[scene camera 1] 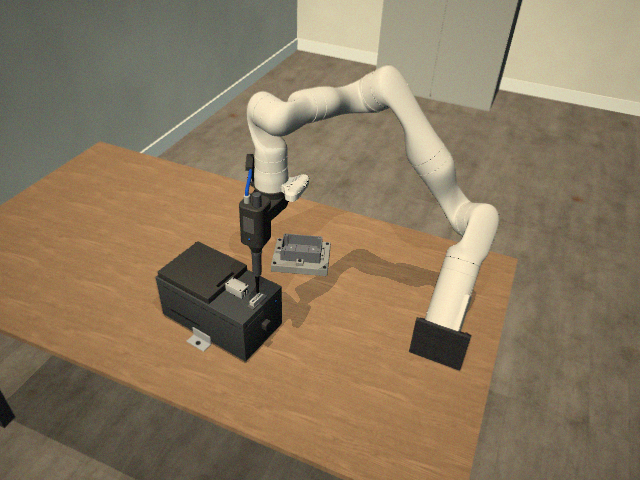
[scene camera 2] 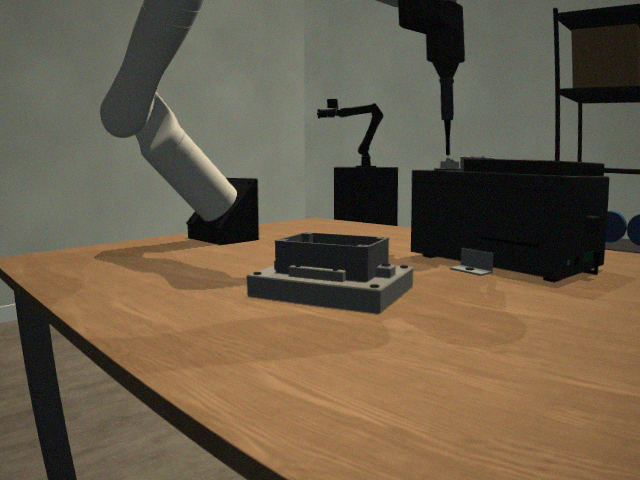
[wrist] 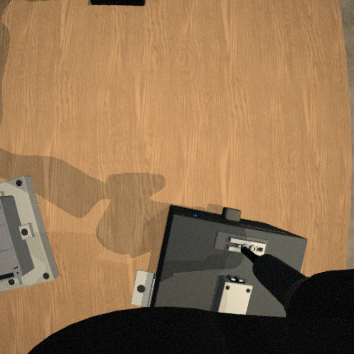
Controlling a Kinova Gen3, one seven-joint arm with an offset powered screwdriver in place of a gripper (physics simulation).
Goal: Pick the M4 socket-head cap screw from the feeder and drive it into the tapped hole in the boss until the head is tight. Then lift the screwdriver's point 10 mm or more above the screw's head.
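Observation:
The black screwdriver (scene camera 1: pixel 257 291) (scene camera 2: pixel 448 153) (wrist: pixel 244 248) points straight down over the feeder. In scene view 2 a small light thing, which looks like the screw's head (scene camera 2: pixel 448 157), sits at the bit's point, close above the light screw nest (scene camera 2: pixel 449 164) (scene camera 1: pixel 256 299) (wrist: pixel 233 241). The feeder (scene camera 1: pixel 206 320) (scene camera 2: pixel 480 206) (wrist: pixel 200 242) is a dark box. The screw's shank cannot be made out. The grey housing (scene camera 1: pixel 301 248) (scene camera 2: pixel 323 258) (wrist: pixel 7 235) stands on a pale plate (scene camera 1: pixel 281 267) (scene camera 2: pixel 310 299) (wrist: pixel 42 250), apart from the tool. Which boss has the tapped hole cannot be told.
A pale block (scene camera 1: pixel 236 287) (wrist: pixel 235 298) sits on the feeder beside the nest. A raised dark lid (scene camera 1: pixel 201 271) covers the feeder's rear part. A small metal bracket (scene camera 1: pixel 199 339) (scene camera 2: pixel 473 262) (wrist: pixel 142 288) stands at its side. The arm's black base (scene camera 1: pixel 439 344) (scene camera 2: pixel 242 222) stands farther off.

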